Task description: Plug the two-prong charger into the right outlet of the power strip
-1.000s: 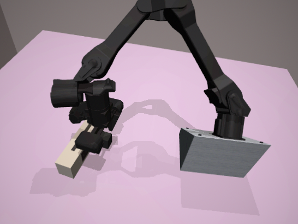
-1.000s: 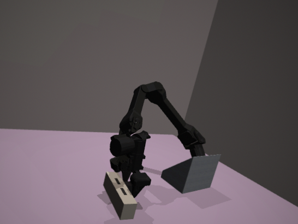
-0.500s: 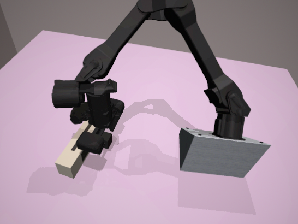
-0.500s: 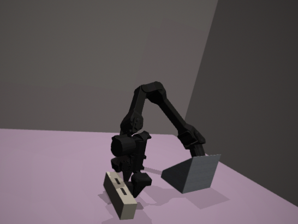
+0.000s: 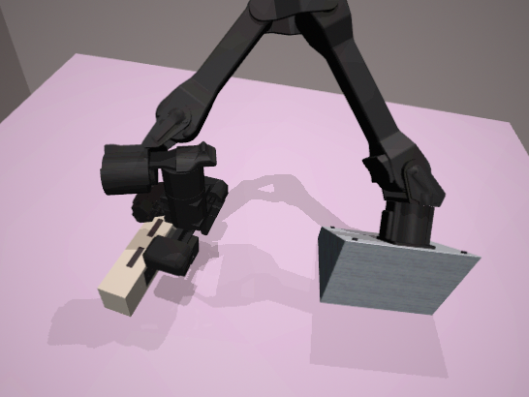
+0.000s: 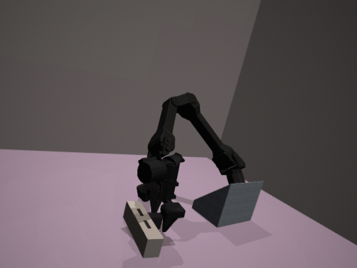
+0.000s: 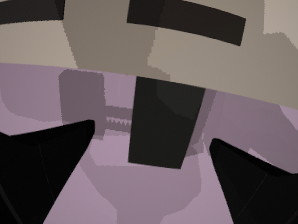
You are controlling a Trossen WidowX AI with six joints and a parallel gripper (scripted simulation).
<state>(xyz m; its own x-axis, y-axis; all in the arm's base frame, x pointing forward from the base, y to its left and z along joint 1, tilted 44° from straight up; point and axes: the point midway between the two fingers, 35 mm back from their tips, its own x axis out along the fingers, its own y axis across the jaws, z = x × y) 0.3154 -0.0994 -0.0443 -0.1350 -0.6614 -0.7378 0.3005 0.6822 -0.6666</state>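
Right now my gripper tip is 40 mm short of the black two-prong charger, 10 mm to the left of it and 10 mm below it.
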